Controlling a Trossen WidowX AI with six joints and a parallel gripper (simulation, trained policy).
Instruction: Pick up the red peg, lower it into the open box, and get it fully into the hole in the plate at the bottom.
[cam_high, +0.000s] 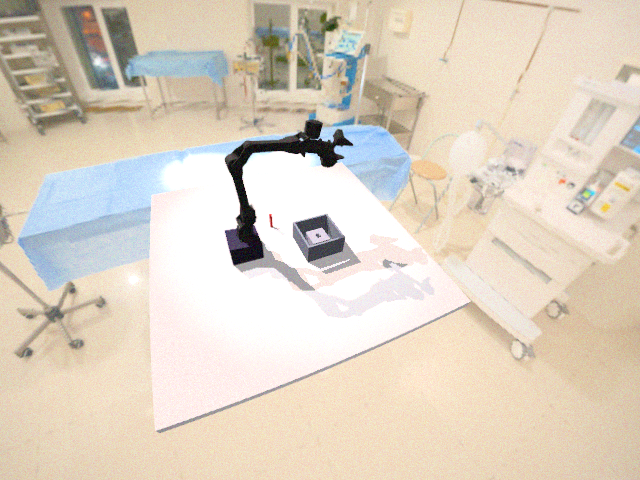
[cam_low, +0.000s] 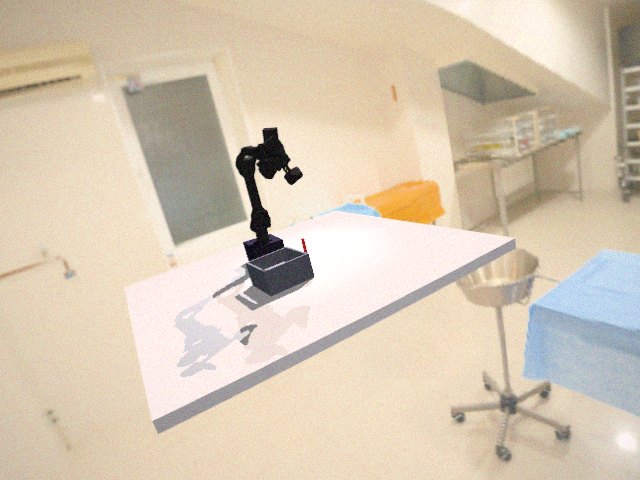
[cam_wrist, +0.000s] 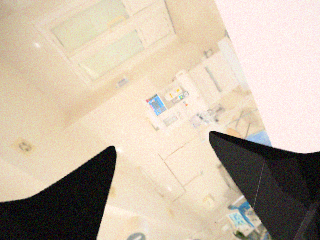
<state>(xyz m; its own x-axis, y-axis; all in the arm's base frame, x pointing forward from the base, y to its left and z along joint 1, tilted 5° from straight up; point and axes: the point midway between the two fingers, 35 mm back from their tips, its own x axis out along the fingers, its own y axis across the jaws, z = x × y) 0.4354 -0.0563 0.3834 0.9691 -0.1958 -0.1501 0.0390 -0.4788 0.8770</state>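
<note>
The red peg is 40 cm below my gripper tip, 32 cm behind it and 15 cm to the left of it. From my gripper tip the other things lie so: pale plate: 39 cm below, 17 cm behind, 7 cm to the right; then grey box: 41 cm below, 17 cm behind, 7 cm to the right.
</note>
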